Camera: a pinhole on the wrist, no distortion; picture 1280 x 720 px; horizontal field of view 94.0 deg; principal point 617.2 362.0 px. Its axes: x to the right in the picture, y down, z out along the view. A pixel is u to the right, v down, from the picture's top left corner.
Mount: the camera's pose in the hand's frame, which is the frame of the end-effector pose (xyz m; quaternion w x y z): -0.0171 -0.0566 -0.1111 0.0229 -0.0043 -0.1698 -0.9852
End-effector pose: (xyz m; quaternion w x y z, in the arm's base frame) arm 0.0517 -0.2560 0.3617 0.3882 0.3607 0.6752 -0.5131
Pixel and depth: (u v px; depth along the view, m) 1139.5 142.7 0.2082
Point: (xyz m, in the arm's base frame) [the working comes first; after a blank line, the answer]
In the camera's frame: 0.1822 -0.0765 0.2082

0.2184 -0.3183 0.5002
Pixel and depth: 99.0 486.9 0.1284
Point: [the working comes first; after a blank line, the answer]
In the camera's frame: -0.1115 0.0269 0.1284

-0.0177 -0.2714 0.2873
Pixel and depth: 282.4 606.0 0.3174
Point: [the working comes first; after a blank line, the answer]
In the camera's frame: -0.1781 0.1298 0.3174

-0.0436 -0.4773 0.1997
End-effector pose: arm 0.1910 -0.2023 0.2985 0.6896 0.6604 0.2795 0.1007
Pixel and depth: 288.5 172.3 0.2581
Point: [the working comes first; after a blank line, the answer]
In the camera's frame: -0.1422 -0.0820 0.2581

0.3700 -0.2160 0.3745
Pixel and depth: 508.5 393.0 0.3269
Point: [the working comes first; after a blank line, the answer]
In the camera's frame: -0.0595 0.0170 0.3269

0.3404 -0.3483 0.3199
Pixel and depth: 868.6 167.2 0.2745
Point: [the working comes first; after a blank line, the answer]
In the camera's frame: 0.1156 -0.0896 0.2745

0.1669 -0.3615 0.4404
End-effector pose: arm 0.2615 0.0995 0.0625 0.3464 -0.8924 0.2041 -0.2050
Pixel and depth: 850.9 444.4 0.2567
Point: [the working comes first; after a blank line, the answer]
In the camera's frame: 0.1005 0.0354 0.2567

0.2402 0.2409 -0.0551
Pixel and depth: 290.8 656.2 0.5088
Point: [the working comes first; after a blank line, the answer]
In the camera's frame: -0.2783 0.2508 0.5088

0.7403 0.2752 -0.1015
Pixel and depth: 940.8 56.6 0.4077
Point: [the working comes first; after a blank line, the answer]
In the camera's frame: 0.2211 -0.2086 0.4077

0.1012 0.1549 -0.3200
